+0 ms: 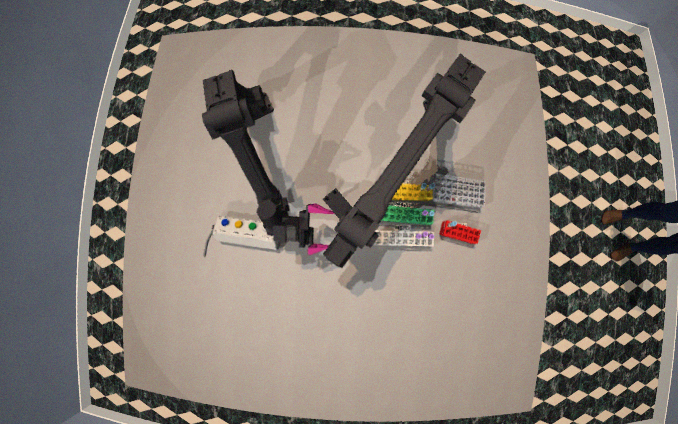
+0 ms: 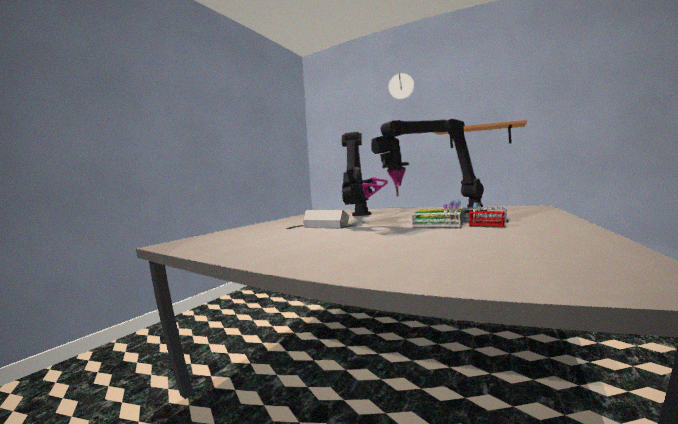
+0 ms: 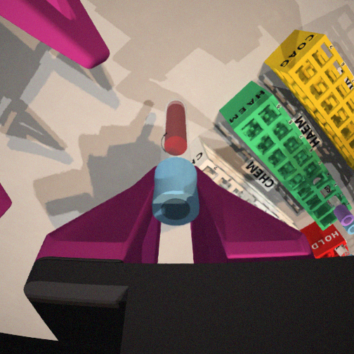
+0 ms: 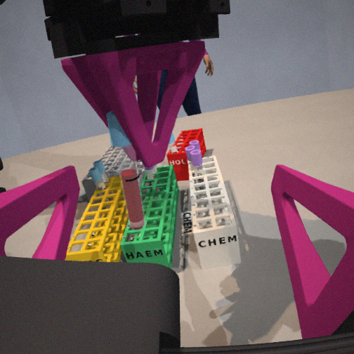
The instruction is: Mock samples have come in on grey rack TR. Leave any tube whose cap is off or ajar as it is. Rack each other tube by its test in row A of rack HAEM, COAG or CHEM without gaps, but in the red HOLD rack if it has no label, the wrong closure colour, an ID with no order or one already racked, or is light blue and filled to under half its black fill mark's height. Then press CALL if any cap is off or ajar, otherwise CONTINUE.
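Places are measured from the left arm's base along level axes (x ahead, y left, z up), in centimetres.
Pixels of known places: left gripper, fingertip midpoint: (image 2: 398, 186); right gripper, fingertip midpoint: (image 2: 384, 184); right arm's base, origin of the base link: (image 1: 256, 108) (image 2: 361, 214).
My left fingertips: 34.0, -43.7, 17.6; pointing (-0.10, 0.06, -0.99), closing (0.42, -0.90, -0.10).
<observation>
Ahead of a thing's pixels: the offset from my left fingertips to its middle, as dx, dy, dz. "spot": to the spot under its first point.
My left gripper (image 2: 397, 176) (image 3: 175, 177) (image 4: 146, 160) is shut on a light-blue-capped tube and holds it in the air. The tube's red body @[-1.5, -0.6, -0.4] (image 2: 397, 191) (image 3: 175, 125) (image 4: 132, 200) has a black mark near the top of the red fill; no label shows on its visible sides. My right gripper (image 1: 322, 229) (image 4: 174, 176) is open and empty. The white CHEM rack @[spot: +13.0, +23.5, -12.0] (image 1: 432, 244) (image 4: 217, 245) holds purple-capped tubes at its far end. The green HAEM rack (image 3: 250, 96) (image 4: 145, 254) holds purple and light-blue caps. The yellow COAG rack (image 3: 290, 52) has light-blue caps (image 1: 424, 186) (image 4: 95, 169).
The red HOLD rack @[+12.2, +35.3, -14.8] (image 1: 462, 236) (image 3: 325, 242) (image 4: 177, 169) holds a light-blue-capped tube @[+8.5, +31.4, -12.6] (image 1: 453, 224). Grey rack TR @[spot: +0.9, +47.6, -13.6] (image 1: 482, 192) shows a small red spot @[spot: +0.6, +35.0, -10.7] (image 1: 454, 199). The white button box @[-7.1, -35.6, -13.5] (image 1: 245, 241) (image 2: 325, 220) has blue, yellow and green buttons. The left arm hangs over the racks' left ends.
</observation>
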